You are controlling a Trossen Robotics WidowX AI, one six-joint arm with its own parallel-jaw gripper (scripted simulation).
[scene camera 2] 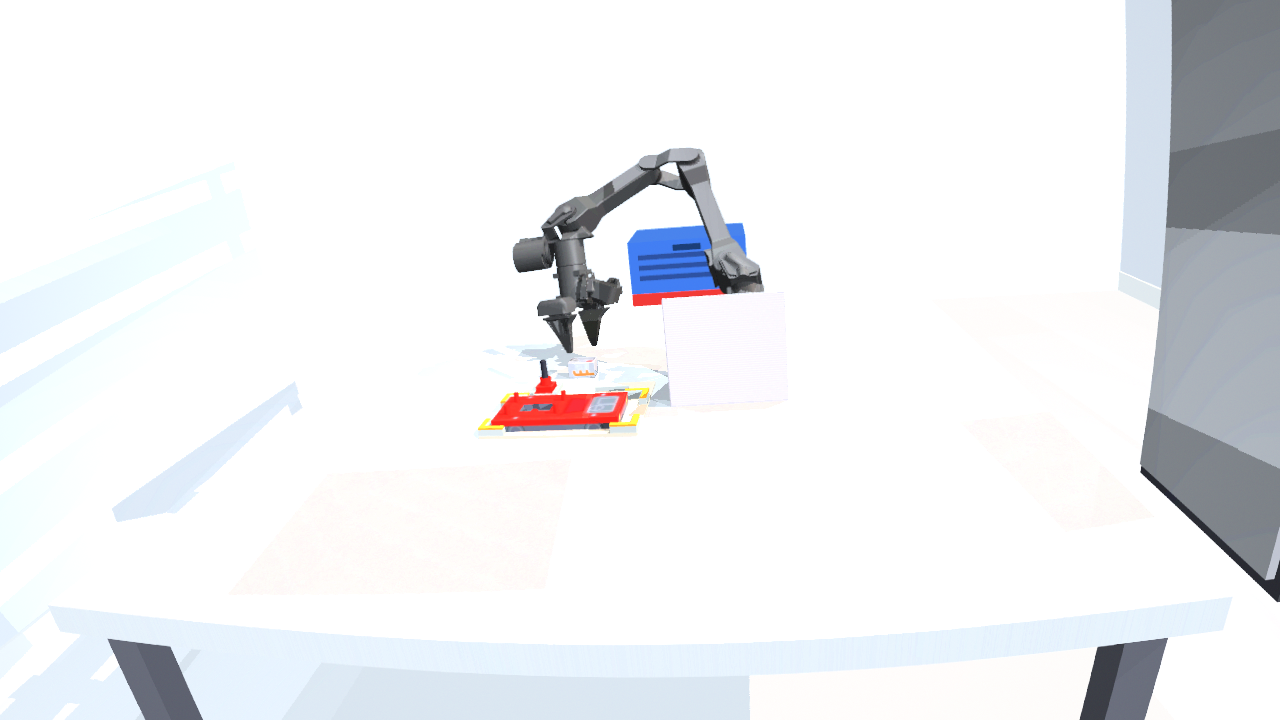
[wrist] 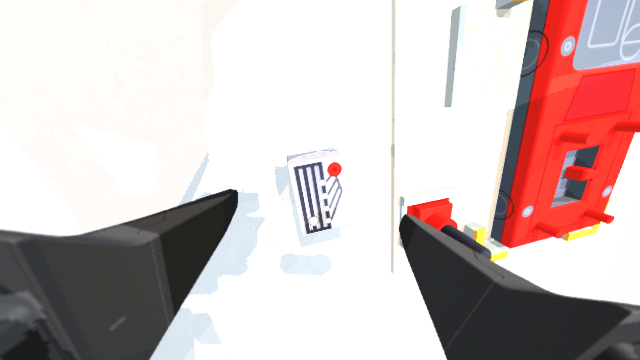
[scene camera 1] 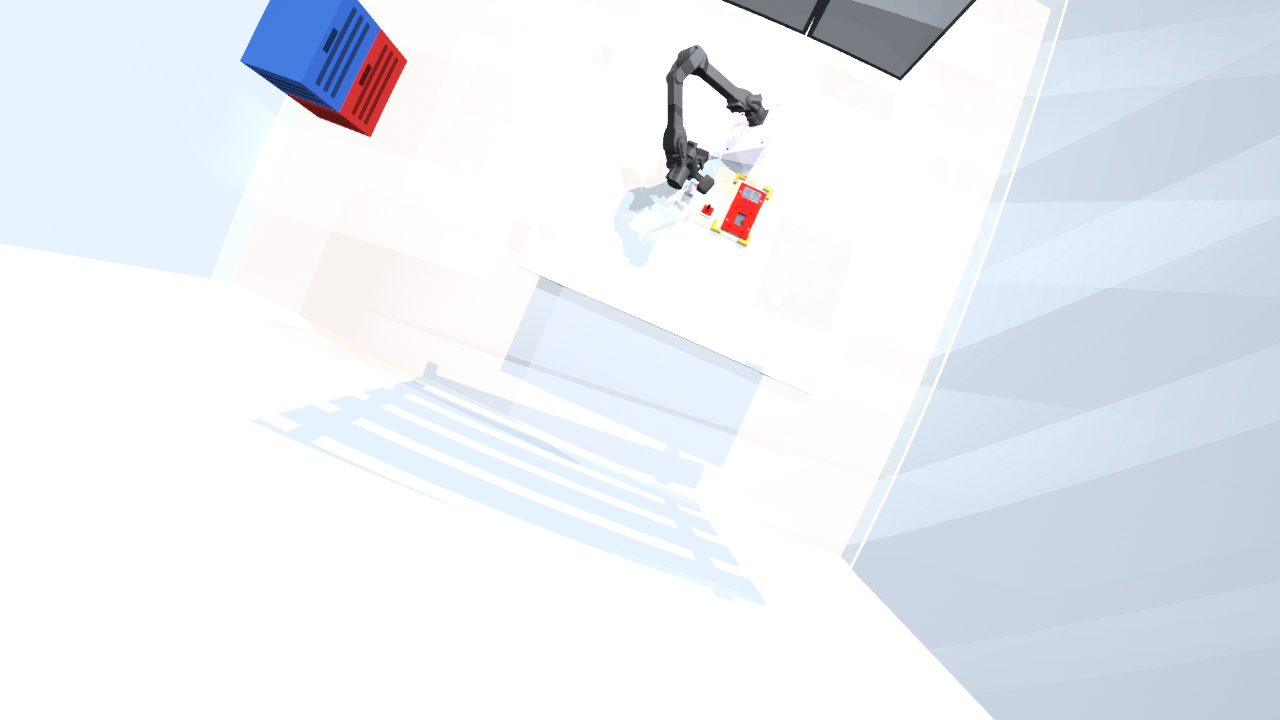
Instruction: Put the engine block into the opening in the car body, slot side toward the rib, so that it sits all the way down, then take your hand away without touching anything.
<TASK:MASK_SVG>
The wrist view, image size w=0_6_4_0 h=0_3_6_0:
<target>my gripper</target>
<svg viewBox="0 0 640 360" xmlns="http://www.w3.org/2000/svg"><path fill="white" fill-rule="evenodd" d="M403 215L399 225L399 233L405 255L425 302L426 310L446 360L640 360L640 304L628 304L566 294L561 295L551 292L510 271L510 269L497 262L487 259L419 218L410 214ZM238 191L227 189L167 209L167 211L163 210L117 225L78 234L59 235L0 229L0 360L150 360L160 344L159 342L161 342L167 332L168 327L176 317L192 288L196 285L202 271L224 237L238 206Z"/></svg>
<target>engine block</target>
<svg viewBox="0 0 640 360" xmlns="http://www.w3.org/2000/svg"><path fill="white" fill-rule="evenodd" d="M335 148L286 157L302 236L352 224L345 155Z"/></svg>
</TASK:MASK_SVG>
